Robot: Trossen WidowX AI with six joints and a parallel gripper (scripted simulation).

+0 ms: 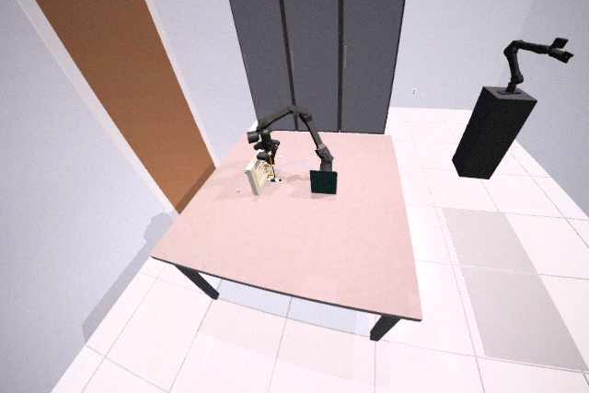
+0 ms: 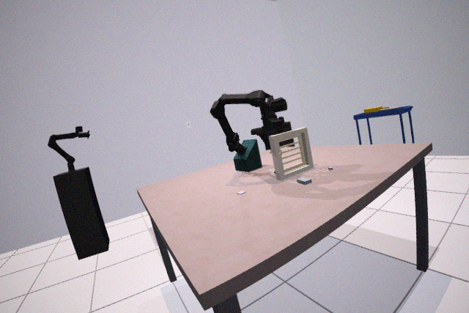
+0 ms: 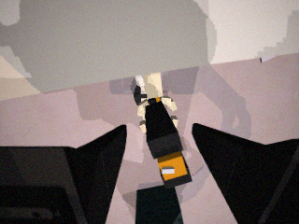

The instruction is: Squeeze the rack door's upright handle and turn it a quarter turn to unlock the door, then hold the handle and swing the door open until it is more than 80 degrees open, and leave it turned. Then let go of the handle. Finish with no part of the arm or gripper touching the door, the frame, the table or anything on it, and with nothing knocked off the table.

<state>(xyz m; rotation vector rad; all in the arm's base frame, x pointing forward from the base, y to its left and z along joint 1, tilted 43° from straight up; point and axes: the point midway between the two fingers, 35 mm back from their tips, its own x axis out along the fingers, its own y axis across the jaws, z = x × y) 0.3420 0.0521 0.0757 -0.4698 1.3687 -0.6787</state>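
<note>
The orange handle lies 30 mm below my gripper tip. Also, from my gripper tip: grey block (210 mm ahead, 150 mm below, 30 mm to the right).
</note>
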